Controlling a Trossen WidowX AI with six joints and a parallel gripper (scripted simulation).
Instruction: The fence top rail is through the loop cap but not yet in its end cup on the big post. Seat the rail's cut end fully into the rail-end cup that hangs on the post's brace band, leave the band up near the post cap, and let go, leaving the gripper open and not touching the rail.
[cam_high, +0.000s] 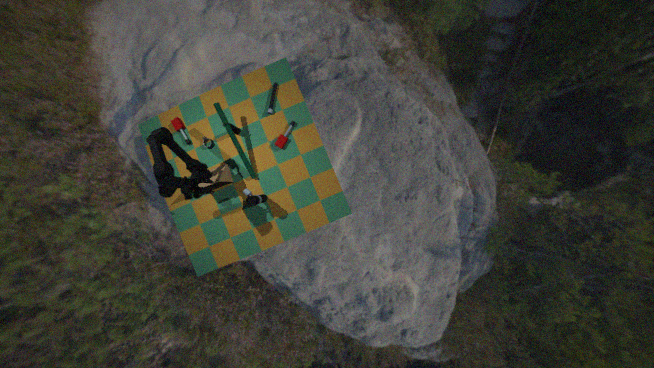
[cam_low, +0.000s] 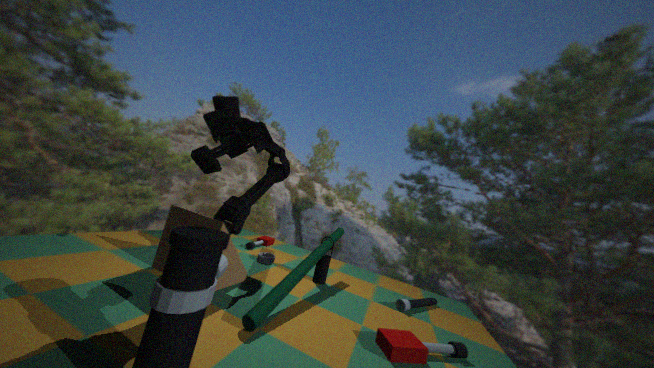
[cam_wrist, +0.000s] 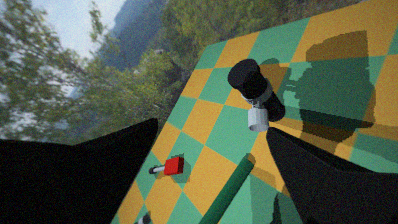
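Now: the grey rail-end cup 200 mm below my gripper tip, 90 mm ahead of it and 80 mm to the right of it. The rest, counted from my gripper tip: small dark post: 410 mm to the left, 220 mm below, 120 mm ahead.
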